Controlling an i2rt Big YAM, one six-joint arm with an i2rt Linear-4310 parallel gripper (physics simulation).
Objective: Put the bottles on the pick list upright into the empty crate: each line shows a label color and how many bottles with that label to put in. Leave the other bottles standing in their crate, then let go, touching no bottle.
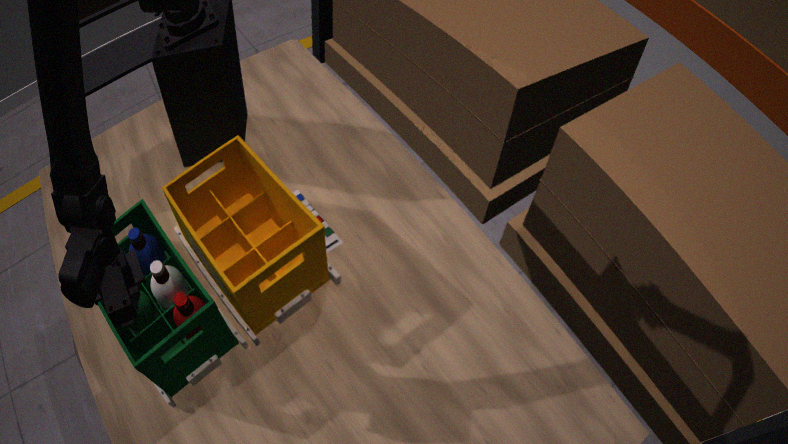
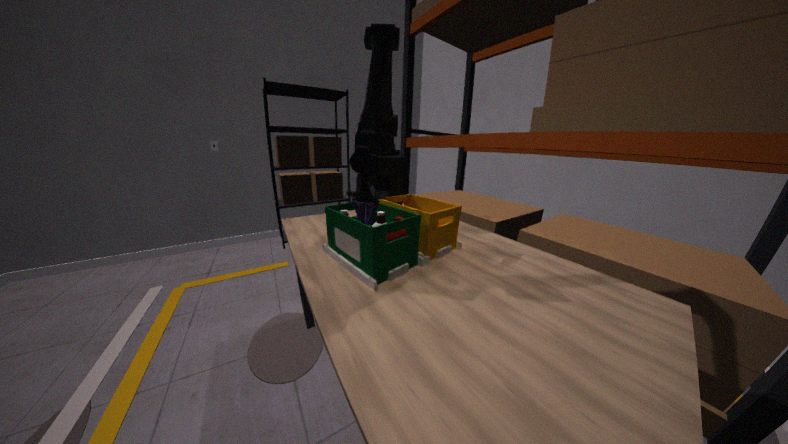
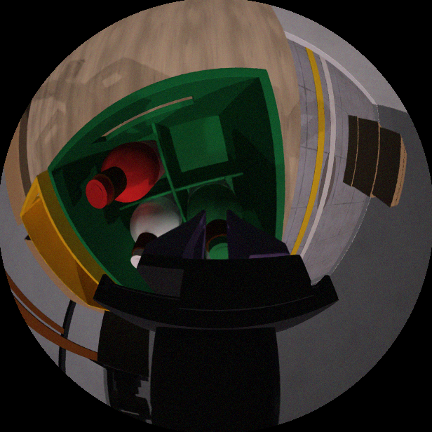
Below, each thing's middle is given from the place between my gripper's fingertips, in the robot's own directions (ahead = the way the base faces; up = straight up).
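Labels:
Gripper position: my gripper is 6 cm above the blue bottle (image 1: 148, 249), 13 cm past it and 6 cm to the right of it.

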